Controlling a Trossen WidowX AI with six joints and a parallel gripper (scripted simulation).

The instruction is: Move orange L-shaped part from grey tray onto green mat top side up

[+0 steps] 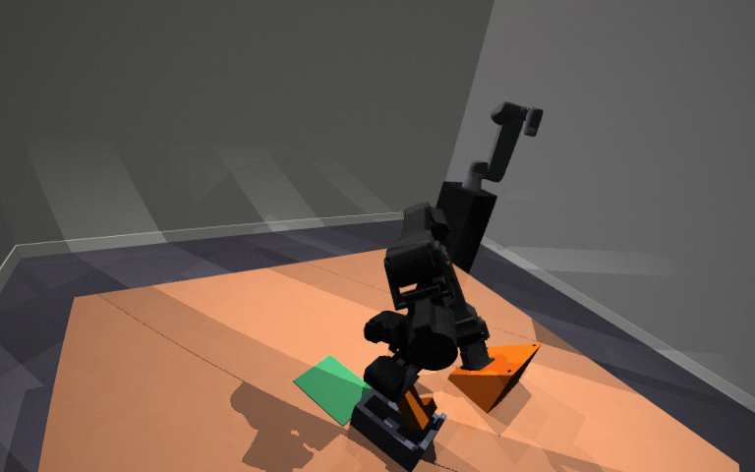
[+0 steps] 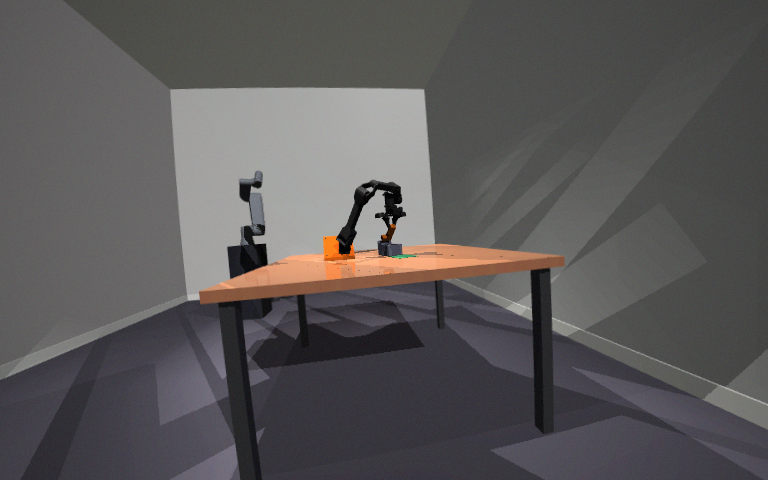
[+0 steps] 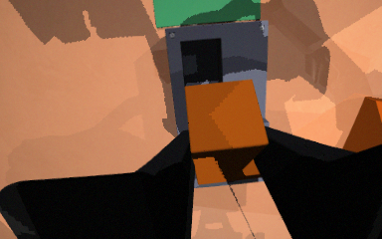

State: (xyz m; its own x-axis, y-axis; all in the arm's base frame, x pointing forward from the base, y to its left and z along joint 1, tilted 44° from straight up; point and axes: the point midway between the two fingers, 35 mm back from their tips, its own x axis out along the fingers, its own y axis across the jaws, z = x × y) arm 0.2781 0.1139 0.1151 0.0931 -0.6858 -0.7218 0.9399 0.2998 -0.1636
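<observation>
Now: gripper tip 17 cm above the green mat, 14 cm to the left of it and 3 cm short of it. From my gripper tip the other things lie so: orange l-shaped part 3 cm below, 2 cm to the left, 2 cm behind.
</observation>
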